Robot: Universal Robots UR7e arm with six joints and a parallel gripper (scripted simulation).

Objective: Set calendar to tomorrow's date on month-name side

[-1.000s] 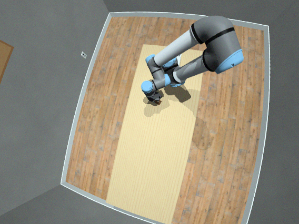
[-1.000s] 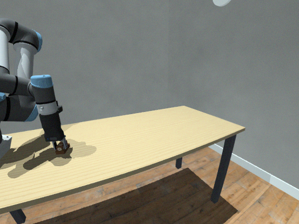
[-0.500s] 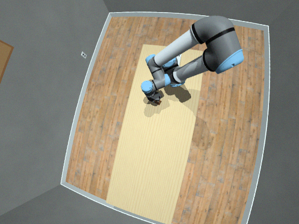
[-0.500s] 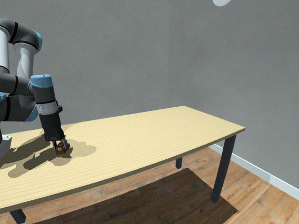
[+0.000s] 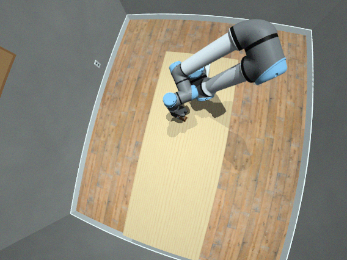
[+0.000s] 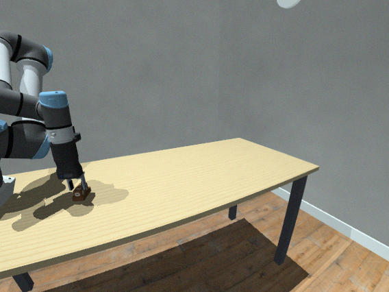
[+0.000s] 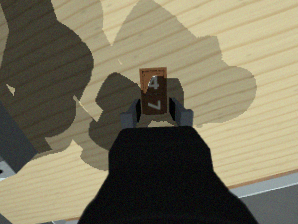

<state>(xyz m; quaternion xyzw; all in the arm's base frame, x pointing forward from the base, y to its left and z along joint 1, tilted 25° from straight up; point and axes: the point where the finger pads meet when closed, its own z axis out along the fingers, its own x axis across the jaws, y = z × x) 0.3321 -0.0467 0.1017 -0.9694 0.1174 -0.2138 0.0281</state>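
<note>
Right now the dark brown calendar tray is 50 mm below my hand and 20 mm to the left of it.
</note>
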